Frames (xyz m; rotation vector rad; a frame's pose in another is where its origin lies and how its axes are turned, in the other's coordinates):
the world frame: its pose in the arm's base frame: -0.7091 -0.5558 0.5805 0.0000 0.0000 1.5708
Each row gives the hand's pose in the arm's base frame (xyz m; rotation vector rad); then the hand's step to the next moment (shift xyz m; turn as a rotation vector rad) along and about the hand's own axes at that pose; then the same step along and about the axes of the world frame.
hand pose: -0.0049 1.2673 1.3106 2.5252 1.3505 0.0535
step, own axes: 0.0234 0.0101 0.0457 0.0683 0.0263 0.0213
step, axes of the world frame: 0.0036 -0.0287 -0.0436 0.0375 -0.0632 -0.0203
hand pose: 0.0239 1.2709 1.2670 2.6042 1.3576 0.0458
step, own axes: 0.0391 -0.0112 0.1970 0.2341 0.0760 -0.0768
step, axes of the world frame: 0.0054 -0.0374 -0.1976 0.1611 -0.1871 0.0744
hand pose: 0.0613 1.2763 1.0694 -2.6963 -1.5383 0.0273
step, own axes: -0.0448 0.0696 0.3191 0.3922 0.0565 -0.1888
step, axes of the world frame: -0.0664 -0.0263 -0.3218 0.3044 -0.2546 0.1876
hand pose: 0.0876 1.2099 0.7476 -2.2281 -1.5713 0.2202
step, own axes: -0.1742 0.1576 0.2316 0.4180 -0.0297 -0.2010
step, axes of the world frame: -0.1529 0.0070 -0.2922 0.3502 -0.1934 0.2366
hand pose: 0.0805 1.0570 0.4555 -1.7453 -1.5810 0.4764
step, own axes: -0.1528 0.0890 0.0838 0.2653 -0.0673 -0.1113
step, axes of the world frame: -0.1242 0.0233 -0.1494 0.2258 -0.0776 0.1740
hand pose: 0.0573 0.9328 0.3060 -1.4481 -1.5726 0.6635
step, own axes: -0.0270 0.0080 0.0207 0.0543 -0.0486 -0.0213
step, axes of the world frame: -0.0212 0.0154 -0.0231 0.0402 0.0029 0.0643
